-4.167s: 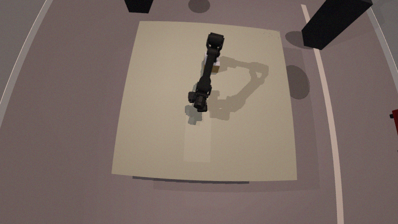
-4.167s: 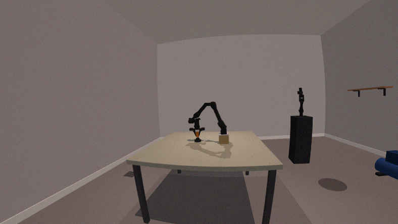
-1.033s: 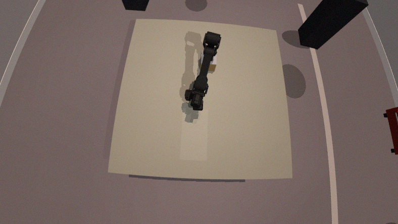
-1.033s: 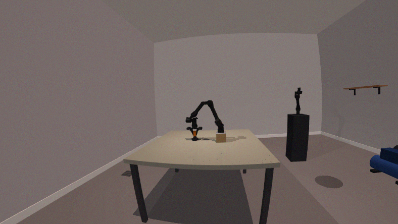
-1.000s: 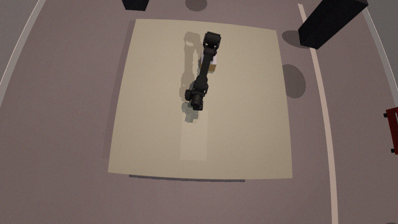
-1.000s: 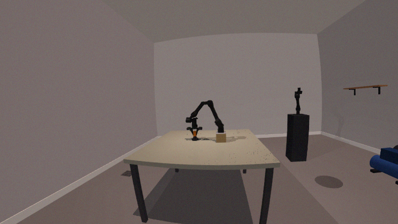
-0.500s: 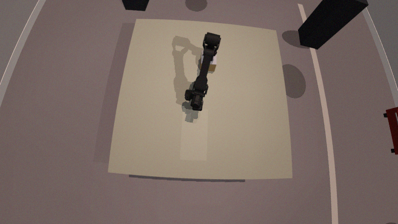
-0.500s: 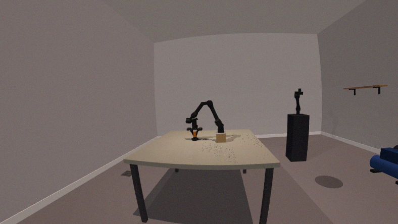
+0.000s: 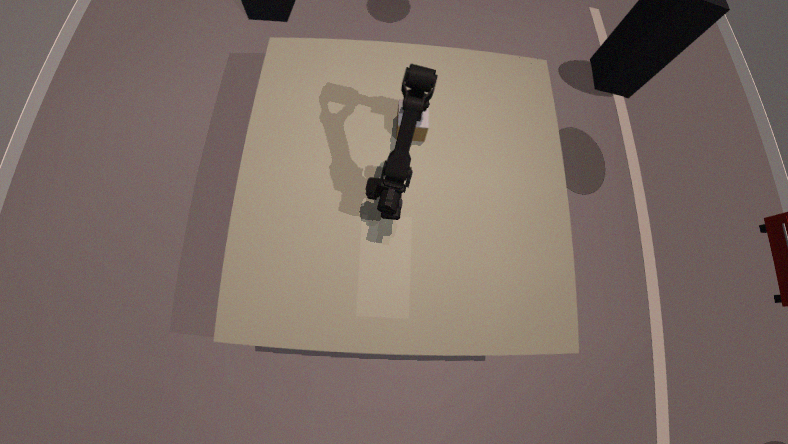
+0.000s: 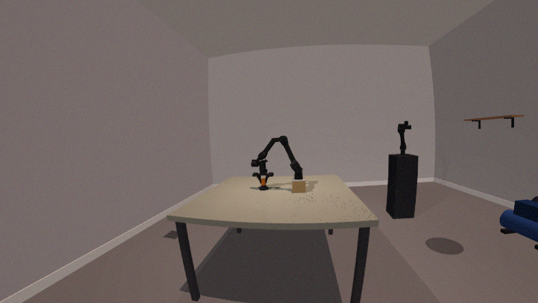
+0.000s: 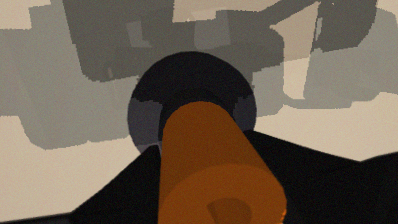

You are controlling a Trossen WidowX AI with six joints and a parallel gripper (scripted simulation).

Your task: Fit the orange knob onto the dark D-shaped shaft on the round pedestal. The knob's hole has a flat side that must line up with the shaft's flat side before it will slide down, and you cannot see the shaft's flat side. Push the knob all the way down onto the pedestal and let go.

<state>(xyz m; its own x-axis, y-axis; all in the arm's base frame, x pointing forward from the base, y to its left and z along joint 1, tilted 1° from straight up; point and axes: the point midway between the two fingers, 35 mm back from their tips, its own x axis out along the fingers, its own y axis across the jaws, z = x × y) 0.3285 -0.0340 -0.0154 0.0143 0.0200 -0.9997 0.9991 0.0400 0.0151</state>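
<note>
The orange knob is 20 mm above my gripper tip. From my gripper tip the other things lie so: round pedestal (20 mm below).
</note>
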